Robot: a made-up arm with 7 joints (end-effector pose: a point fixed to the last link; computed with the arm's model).
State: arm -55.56 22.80 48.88 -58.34 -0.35 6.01 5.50
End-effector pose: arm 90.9 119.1 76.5 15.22 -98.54 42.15
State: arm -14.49 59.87 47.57 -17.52 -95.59 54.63 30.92
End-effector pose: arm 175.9 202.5 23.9 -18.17 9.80 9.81
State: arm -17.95 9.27 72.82 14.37 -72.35 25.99 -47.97
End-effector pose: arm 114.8 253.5 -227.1 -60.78 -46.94 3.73
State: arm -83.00 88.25 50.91 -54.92 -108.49 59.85 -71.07
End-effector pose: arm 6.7 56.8 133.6 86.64 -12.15 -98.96
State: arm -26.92 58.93 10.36 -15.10 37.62 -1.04 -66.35
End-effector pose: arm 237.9 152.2 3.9 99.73 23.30 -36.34
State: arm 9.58 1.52 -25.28 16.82 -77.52 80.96 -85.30
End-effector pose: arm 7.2 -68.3 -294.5 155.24 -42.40 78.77
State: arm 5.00 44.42 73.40 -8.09 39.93 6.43 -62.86
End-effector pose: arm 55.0 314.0 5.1 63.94 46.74 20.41
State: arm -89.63 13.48 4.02 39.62 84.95 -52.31 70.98
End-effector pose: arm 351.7 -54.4 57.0 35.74 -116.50 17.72
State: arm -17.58 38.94 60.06 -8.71 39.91 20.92 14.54
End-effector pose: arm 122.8 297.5 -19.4 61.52 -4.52 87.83
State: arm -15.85 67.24 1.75 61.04 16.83 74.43 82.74
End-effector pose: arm 67.3 374.8 -123.6 -122.99 -54.67 -93.24
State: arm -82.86 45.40 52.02 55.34 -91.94 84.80 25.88
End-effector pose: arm 304.7 201.5 53.4 -71.28 20.51 -38.56
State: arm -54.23 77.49 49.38 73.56 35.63 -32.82 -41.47
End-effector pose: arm 167.2 381.4 41.4 55.53 7.54 15.95
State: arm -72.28 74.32 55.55 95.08 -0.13 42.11 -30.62
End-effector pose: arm 210.7 348.4 -61.4 -48.63 21.29 19.10
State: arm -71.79 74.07 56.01 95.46 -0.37 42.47 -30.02
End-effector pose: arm 211.0 346.8 -65.0 -49.47 22.13 19.35
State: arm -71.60 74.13 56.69 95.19 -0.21 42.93 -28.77
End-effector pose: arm 210.5 347.1 -64.7 -49.66 22.56 20.39
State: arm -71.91 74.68 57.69 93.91 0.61 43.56 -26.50
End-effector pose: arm 208.7 350.1 -58.1 -48.83 22.34 22.72
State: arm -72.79 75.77 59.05 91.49 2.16 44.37 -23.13
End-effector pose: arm 204.8 356.1 -44.5 -47.02 21.27 26.55
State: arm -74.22 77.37 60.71 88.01 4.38 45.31 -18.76
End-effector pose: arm 197.4 364.3 -24.6 -44.51 19.25 32.00
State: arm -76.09 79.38 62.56 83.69 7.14 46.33 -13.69
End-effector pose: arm 185.3 373.6 -0.4 -41.81 16.31 38.96
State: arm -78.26 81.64 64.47 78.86 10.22 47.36 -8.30
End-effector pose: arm 168.1 382.3 25.3 -39.48 12.63 47.02
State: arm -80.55 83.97 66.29 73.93 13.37 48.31 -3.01
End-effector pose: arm 146.7 389.4 49.4 -37.92 8.56 55.57
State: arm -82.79 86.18 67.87 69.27 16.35 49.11 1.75
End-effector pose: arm 123.4 394.2 69.7 -37.22 4.48 63.82
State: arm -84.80 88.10 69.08 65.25 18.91 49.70 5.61
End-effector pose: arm 101.2 396.7 84.9 -37.21 0.81 70.99
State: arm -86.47 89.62 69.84 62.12 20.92 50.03 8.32
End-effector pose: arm 82.6 397.6 95.5 -37.49 -2.23 76.49
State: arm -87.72 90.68 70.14 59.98 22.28 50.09 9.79
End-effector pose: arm 69.3 397.6 102.2 -37.66 -4.54 80.03
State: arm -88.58 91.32 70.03 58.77 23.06 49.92 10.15
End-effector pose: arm 61.3 397.3 106.2 -37.52 -6.17 81.74
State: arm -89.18 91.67 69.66 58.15 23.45 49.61 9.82
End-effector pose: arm 57.1 397.1 108.9 -37.09 -7.33 82.27
